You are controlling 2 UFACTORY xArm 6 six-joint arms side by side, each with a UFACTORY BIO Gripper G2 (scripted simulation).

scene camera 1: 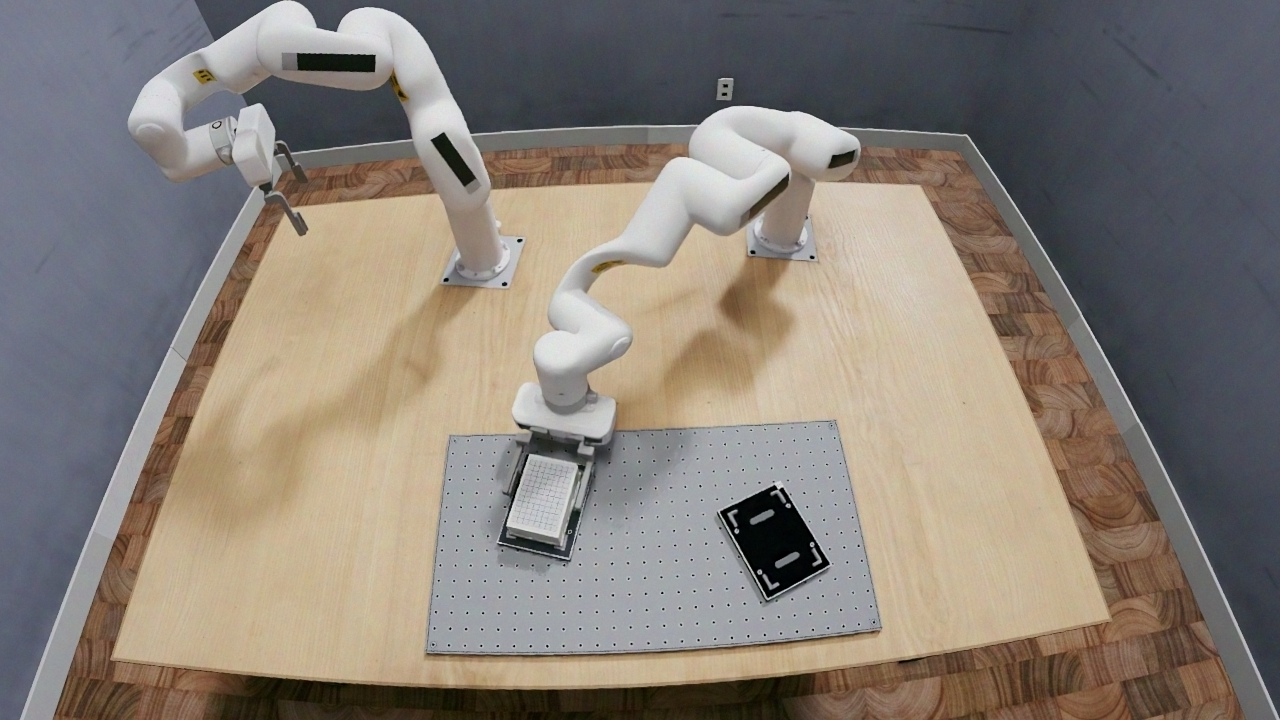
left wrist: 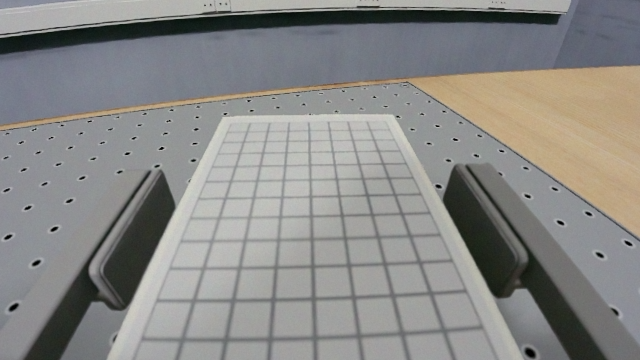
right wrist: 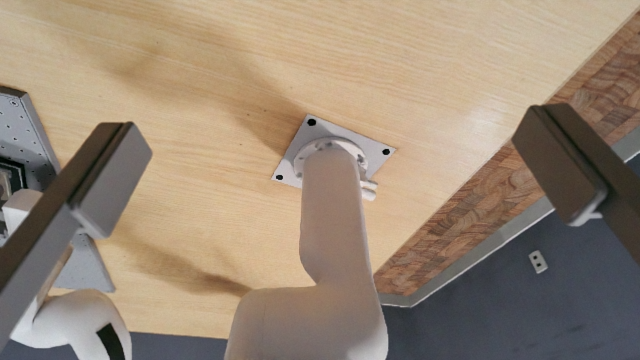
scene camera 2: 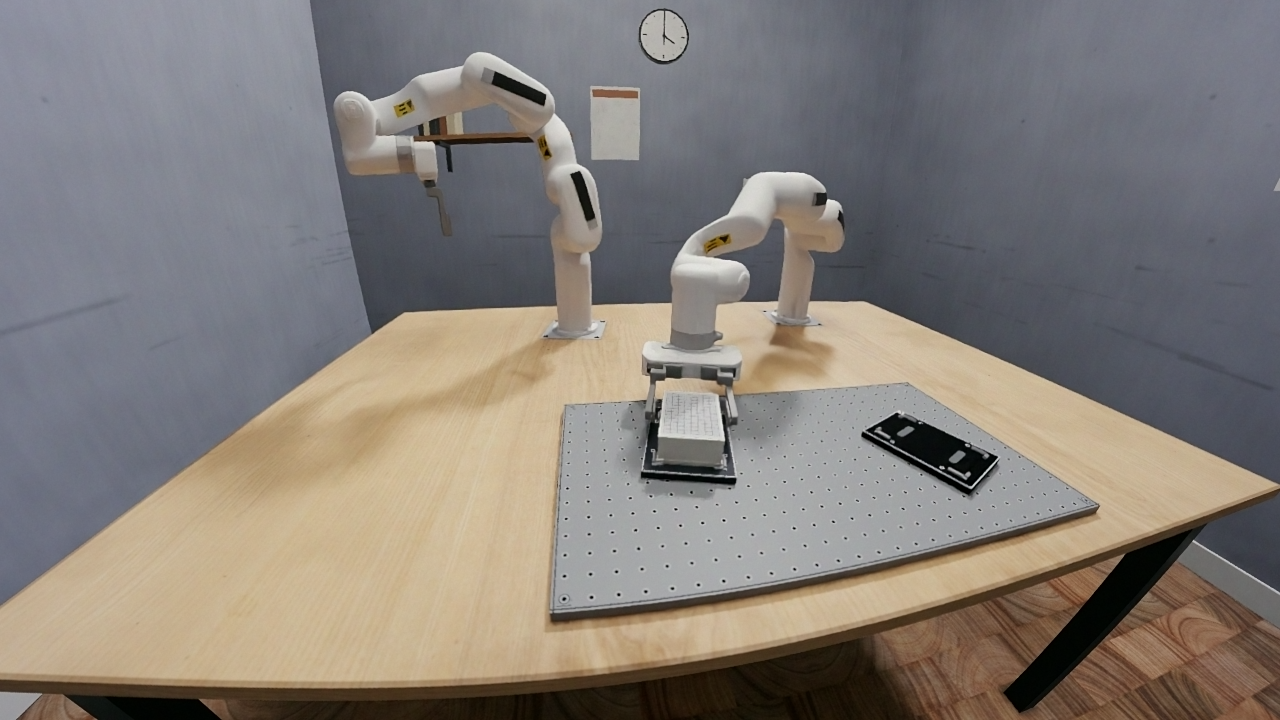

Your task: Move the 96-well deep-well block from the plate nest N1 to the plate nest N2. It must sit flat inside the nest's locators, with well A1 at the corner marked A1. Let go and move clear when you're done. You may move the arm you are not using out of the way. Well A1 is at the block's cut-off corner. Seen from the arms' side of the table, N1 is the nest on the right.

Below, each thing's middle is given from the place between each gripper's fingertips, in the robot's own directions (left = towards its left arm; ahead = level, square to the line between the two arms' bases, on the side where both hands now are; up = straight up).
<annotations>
The white deep-well block (scene camera 1: 541,510) is 20 mm below my left hand and 10 mm ahead of it. From my left hand the other things lie so: black nest N2 (scene camera 1: 762,544): 350 mm to the left, 110 mm ahead, 40 mm below; nest N1 (scene camera 2: 652,443): 40 mm below, 10 mm ahead.
My right gripper is now 51 cm short of the white deep-well block, 42 cm to the right of it and 25 cm above it. The rest, counted from my right hand: black nest N2: 77 cm to the left, 62 cm ahead, 28 cm below; nest N1: 51 cm ahead, 42 cm to the left, 28 cm below.
</annotations>
